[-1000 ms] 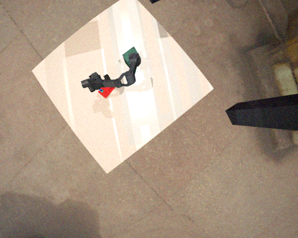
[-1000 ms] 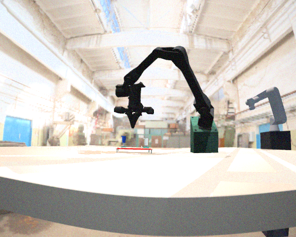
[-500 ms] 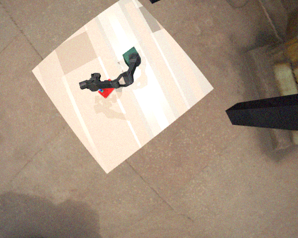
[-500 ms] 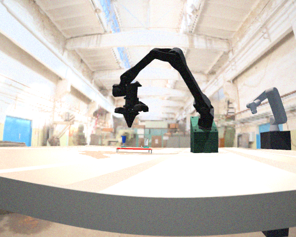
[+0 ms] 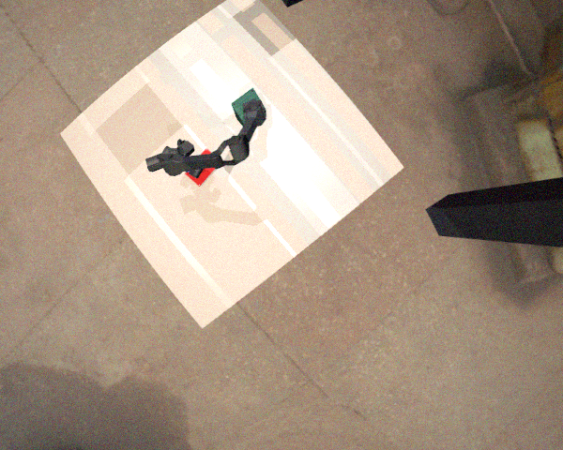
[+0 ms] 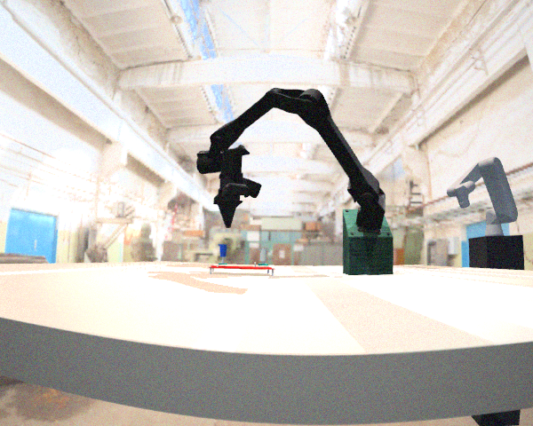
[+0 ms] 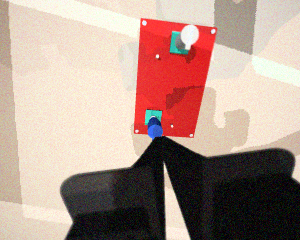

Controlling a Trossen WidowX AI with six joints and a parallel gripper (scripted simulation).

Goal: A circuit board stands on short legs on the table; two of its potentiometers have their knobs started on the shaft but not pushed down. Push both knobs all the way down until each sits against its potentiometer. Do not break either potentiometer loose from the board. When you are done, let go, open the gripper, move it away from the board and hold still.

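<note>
The blue knob lies 60 mm below my gripper tip and 10 mm ahead of it. Round my gripper tip: pale grey knob (90 mm behind, 70 mm below, 10 mm to the right).
</note>
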